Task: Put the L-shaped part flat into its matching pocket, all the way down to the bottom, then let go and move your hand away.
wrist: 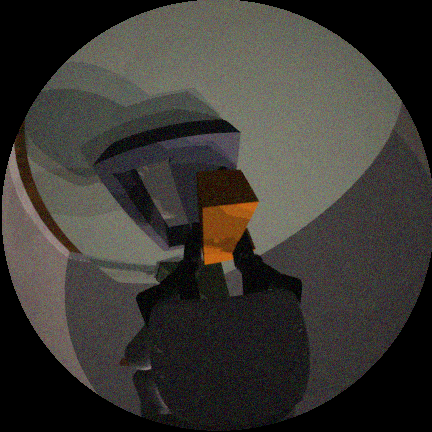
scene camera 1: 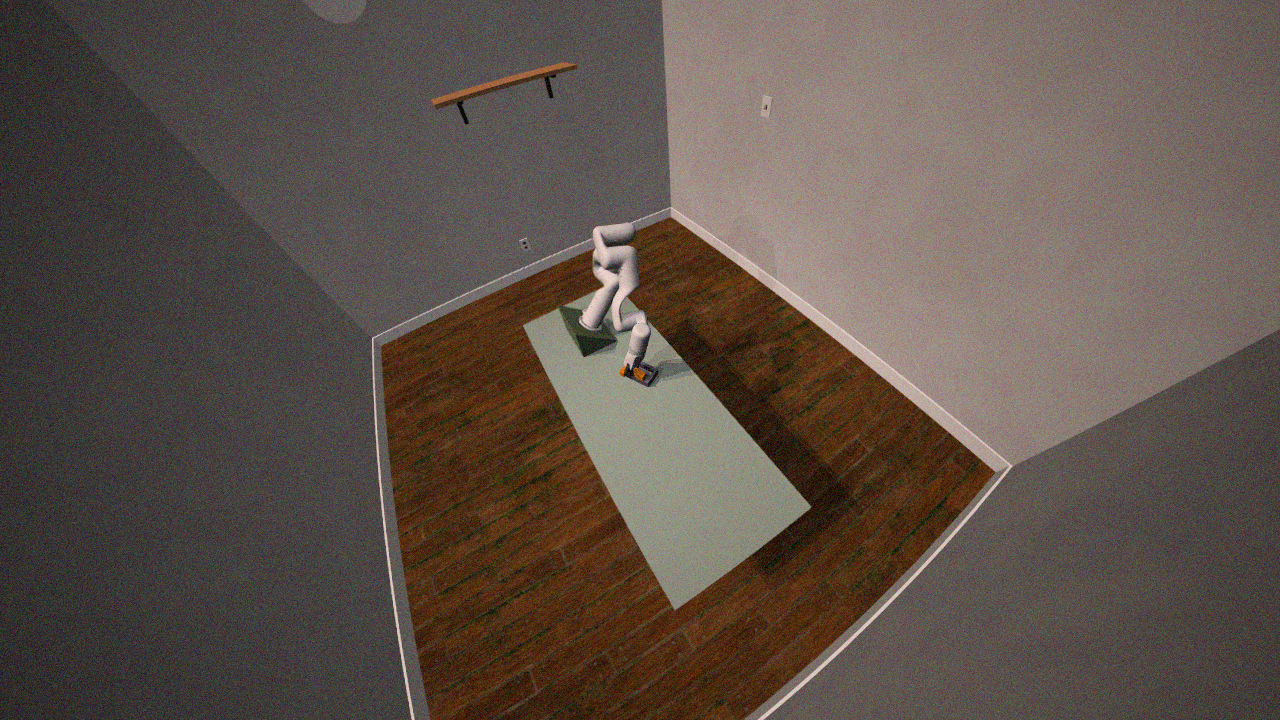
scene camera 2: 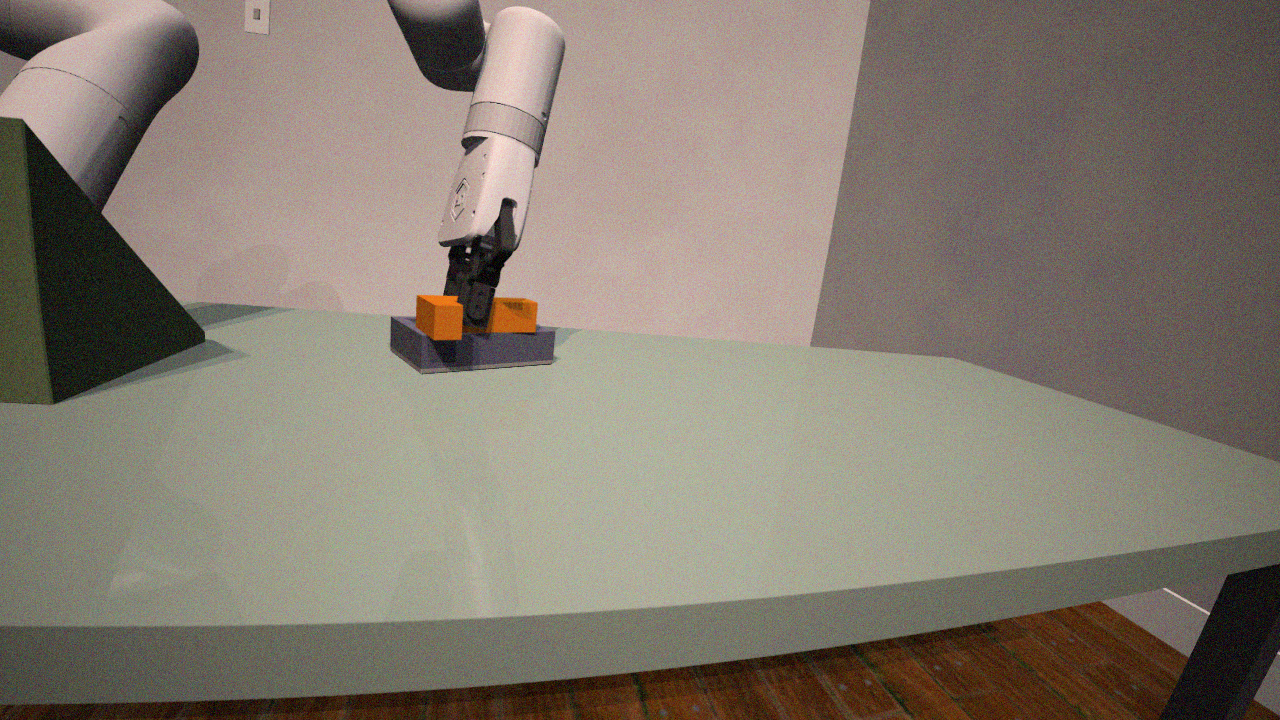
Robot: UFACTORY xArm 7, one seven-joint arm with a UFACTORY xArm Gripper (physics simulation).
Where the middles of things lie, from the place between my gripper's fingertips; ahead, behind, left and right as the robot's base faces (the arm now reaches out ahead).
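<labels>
The orange L-shaped part [scene camera 2: 440, 317] is what I measure my hand from: my hand is 10 mm below it, 10 mm short of it and 10 mm to the left of it.
</labels>
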